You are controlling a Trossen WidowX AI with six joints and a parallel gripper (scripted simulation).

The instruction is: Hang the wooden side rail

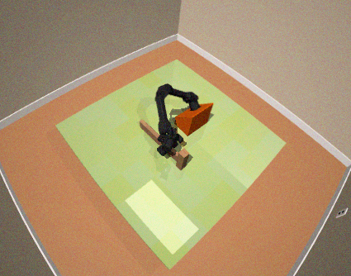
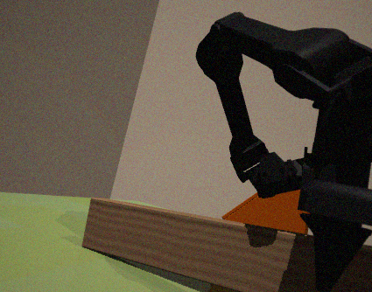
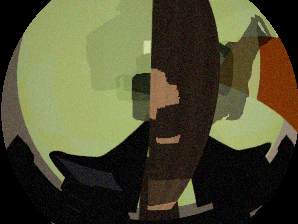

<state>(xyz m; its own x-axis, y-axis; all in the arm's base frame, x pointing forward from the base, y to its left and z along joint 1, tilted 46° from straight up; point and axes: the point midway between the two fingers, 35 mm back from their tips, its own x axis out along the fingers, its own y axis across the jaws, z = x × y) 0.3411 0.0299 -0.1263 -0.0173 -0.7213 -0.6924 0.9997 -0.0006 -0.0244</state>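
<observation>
The headboard post is 120 mm to the left of my gripper tip and 40 mm above it.
</observation>
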